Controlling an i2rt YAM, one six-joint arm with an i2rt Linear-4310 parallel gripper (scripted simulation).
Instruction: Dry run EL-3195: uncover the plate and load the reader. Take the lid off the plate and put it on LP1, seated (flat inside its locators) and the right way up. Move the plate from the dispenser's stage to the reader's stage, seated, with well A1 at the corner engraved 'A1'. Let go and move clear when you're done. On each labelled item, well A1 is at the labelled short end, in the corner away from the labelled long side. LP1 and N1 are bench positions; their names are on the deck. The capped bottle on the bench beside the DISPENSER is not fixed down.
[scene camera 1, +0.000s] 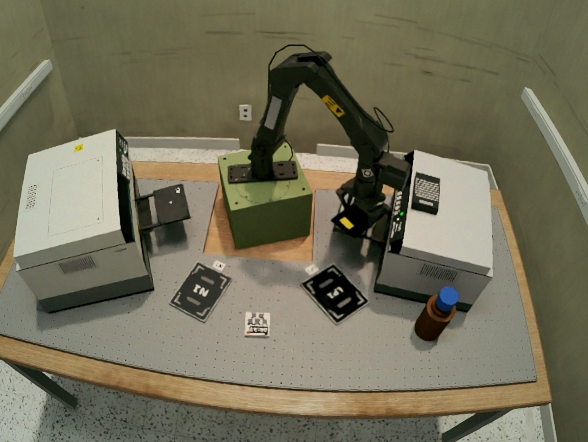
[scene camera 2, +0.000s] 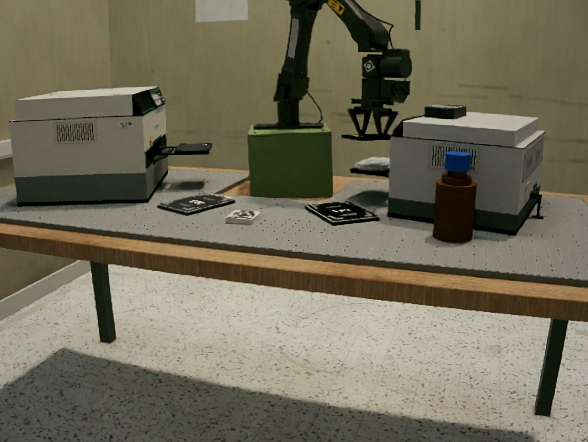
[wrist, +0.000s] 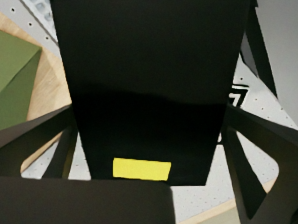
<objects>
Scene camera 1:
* my gripper: 358, 217
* lid: 354, 221
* reader stage: 167, 213
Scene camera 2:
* my gripper: 371, 138
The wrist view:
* my gripper: 149, 111
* lid: 149, 92
</objects>
